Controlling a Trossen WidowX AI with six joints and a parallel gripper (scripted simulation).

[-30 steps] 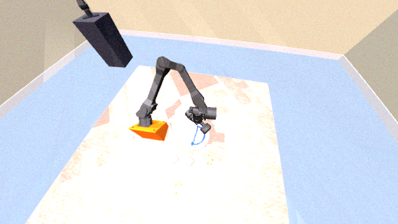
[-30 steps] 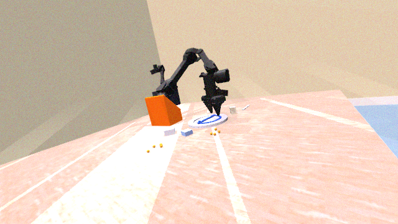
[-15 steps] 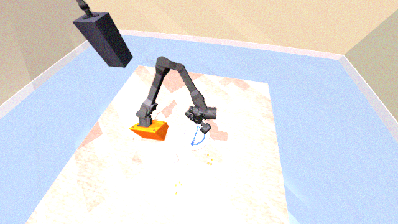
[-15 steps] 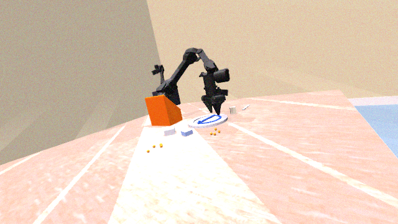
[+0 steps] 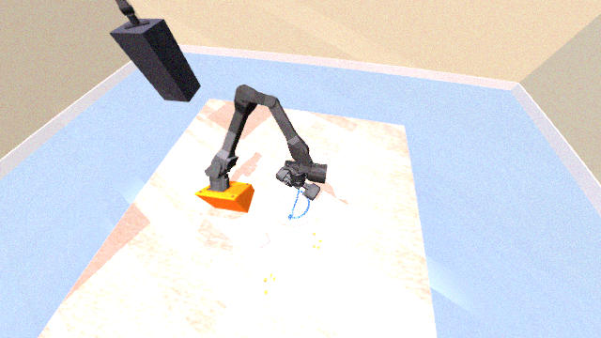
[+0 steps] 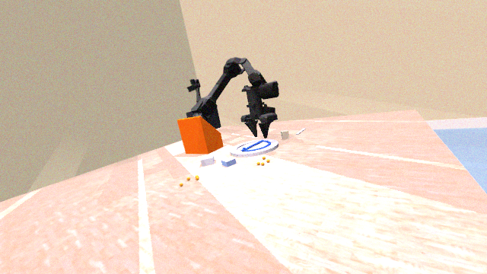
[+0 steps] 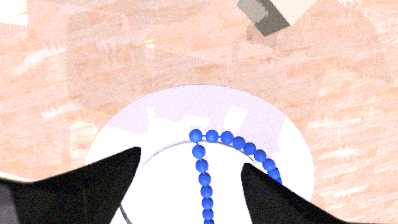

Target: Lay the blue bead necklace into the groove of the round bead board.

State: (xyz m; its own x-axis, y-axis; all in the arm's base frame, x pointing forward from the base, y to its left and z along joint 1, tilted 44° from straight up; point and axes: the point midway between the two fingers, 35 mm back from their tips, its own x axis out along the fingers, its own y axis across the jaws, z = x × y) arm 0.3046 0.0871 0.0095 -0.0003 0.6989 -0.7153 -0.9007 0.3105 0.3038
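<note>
Right now my gripper tip is 10 mm past the round white bead board, 50 mm to the left of it and 20 mm above it. Round my gripper tip: white stick (110 mm ahead, 200 mm to the left, 30 mm below); then light blue cube (10 mm behind, 220 mm to the right, 20 mm below); then beige cube (80 mm ahead, 80 mm to the left, 10 mm below).
</note>
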